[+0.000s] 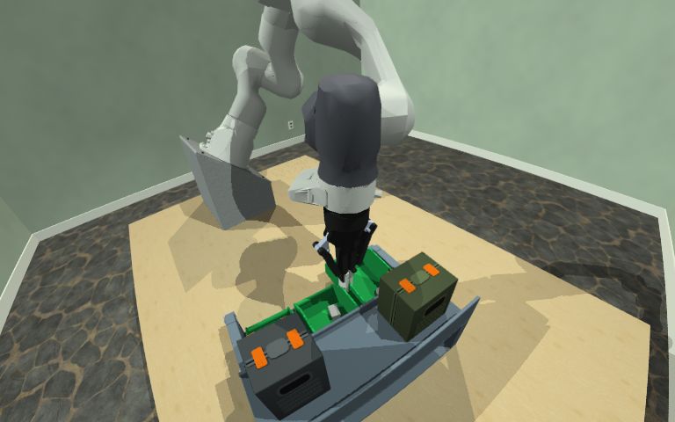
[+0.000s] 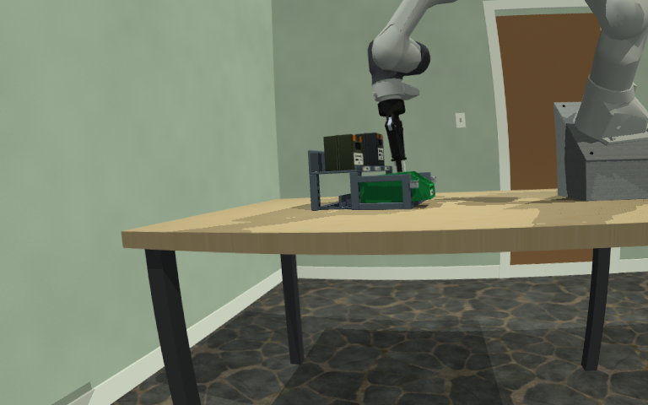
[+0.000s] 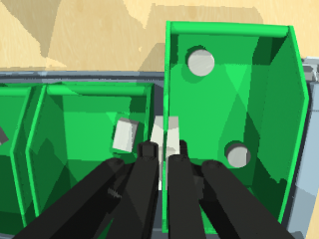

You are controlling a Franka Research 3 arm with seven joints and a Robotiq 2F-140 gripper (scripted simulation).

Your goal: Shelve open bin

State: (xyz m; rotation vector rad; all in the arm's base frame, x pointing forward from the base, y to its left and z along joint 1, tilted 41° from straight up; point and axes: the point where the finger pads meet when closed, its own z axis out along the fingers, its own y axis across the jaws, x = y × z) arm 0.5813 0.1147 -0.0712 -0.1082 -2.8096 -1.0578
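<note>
My hand is 90 mm above the shelf floor, 80 mm to the left of it and 80 mm short of it. Round my hand: shelf's upper board: 140 mm ahead, 80 mm to the right, 10 mm above; olive case: 150 mm ahead, 60 mm above, 30 mm to the left; dark grey box: 200 mm to the right, 120 mm ahead, 70 mm above.
</note>
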